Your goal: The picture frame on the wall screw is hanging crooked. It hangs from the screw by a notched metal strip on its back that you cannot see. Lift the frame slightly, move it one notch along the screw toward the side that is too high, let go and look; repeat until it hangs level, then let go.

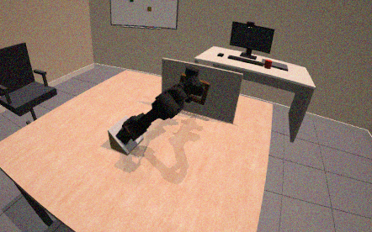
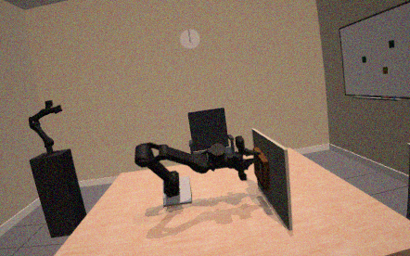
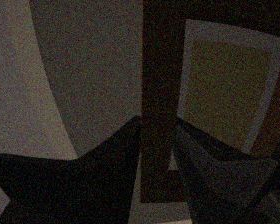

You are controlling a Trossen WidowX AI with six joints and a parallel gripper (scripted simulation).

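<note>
My gripper tip is now 60 mm above the picture frame. The rest, counted from my gripper tip: wall panel 70 mm below, 20 mm to the right, 20 mm ahead.
</note>
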